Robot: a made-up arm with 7 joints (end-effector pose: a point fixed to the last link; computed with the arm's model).
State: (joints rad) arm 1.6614 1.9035 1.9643 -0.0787 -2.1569 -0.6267 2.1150
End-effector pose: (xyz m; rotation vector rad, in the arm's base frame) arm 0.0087 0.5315 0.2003 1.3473 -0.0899 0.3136
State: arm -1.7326 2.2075 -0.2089 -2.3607 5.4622 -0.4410 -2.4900
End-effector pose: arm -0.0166 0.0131 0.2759 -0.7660 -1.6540 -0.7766
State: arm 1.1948 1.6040 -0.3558 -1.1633 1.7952 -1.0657 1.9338
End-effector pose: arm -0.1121 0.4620 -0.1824 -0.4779 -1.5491 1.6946
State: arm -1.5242 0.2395 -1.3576 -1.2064 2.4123 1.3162 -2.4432
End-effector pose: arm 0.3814 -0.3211 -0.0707 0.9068 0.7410 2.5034
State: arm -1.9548 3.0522 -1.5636 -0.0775 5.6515 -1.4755 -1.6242
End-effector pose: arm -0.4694 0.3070 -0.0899 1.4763 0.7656 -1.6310
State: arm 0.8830 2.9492 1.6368 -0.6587 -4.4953 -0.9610 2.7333
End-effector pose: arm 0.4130 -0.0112 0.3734 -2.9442 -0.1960 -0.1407
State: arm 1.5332 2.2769 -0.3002 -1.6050 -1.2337 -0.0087 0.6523
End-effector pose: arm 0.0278 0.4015 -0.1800 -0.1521 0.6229 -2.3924
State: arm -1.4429 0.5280 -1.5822 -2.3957 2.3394 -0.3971 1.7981
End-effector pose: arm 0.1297 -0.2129 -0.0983 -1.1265 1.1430 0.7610
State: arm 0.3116 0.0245 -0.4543 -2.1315 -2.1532 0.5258 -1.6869
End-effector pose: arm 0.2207 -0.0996 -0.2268 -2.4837 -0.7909 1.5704
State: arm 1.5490 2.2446 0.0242 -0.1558 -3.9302 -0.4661 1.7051
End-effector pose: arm 0.1830 0.5182 0.1489 0.1373 -2.1798 0.9489
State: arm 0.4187 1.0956 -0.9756 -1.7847 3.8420 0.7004 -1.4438
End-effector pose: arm 0.0168 0.1141 -0.3900 -1.3460 -0.3413 1.0947
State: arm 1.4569 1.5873 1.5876 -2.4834 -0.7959 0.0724 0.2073
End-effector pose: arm 0.1988 0.1242 0.0737 1.8073 -1.1990 -2.2166
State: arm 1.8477 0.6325 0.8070 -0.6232 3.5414 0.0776 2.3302
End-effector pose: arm -0.4904 0.2460 0.1066 1.0001 1.2234 -0.1849
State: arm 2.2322 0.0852 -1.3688 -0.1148 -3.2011 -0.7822 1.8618
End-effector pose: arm -0.4304 -0.2773 0.2477 -2.6120 1.0387 -1.1104
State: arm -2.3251 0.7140 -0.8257 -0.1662 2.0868 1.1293 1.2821
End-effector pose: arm 0.3744 0.0274 0.4282 -1.5923 -0.3479 0.7281
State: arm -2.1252 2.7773 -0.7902 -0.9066 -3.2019 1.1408 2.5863
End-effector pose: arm -0.3043 0.4138 0.1592 -2.9869 0.4876 0.5850
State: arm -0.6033 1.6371 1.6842 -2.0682 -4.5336 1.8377 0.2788
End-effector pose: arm -0.1650 0.1699 0.2526 0.1435 -1.9418 -0.4037
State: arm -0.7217 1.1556 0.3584 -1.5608 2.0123 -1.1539 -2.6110
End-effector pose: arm 0.3152 0.2535 0.1941 1.9761 -1.4308 0.8797
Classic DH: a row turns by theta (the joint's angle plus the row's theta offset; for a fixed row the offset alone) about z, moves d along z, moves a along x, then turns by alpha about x. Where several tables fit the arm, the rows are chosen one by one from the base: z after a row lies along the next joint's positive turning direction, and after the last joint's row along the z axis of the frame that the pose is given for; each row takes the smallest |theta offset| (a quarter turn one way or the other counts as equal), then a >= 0, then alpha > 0; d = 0 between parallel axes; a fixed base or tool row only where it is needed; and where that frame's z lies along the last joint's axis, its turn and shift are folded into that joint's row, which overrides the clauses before.
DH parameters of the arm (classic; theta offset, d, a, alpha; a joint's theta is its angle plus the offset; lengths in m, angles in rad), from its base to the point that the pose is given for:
base (fixed): 0 0 0 -1.2217
joint 1: 1.5708 0 0 1.5708
joint 2: 1.2217 0 0 -1.5708
joint 3: -1.5708 -0.2763 0.031 -1.5708
joint 4: 0 0 -0.0351 1.5708
joint 5: 0 -0.2896 0 -1.5708
joint 6: 0 0 0 1.5708
joint 7: 0 0 0 0

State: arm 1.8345 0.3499 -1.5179 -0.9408 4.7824 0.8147 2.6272
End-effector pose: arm -0.4624 -0.2670 0.0214 -0.0293 0.7518 0.6416
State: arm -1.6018 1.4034 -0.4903 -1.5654 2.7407 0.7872 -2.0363
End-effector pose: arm 0.2768 0.0860 0.3414 0.2500 -2.3392 -1.9564
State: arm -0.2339 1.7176 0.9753 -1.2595 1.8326 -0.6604 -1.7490
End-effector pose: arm 0.1244 0.3466 0.3327 -2.2102 2.1392 -0.6266
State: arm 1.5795 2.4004 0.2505 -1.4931 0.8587 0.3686 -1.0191
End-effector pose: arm 0.2213 0.3497 -0.2016 0.4788 0.6354 -2.0888
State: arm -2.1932 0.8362 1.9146 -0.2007 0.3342 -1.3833 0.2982
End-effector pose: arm 0.3984 0.2018 0.3537 0.7593 1.0710 -1.8014
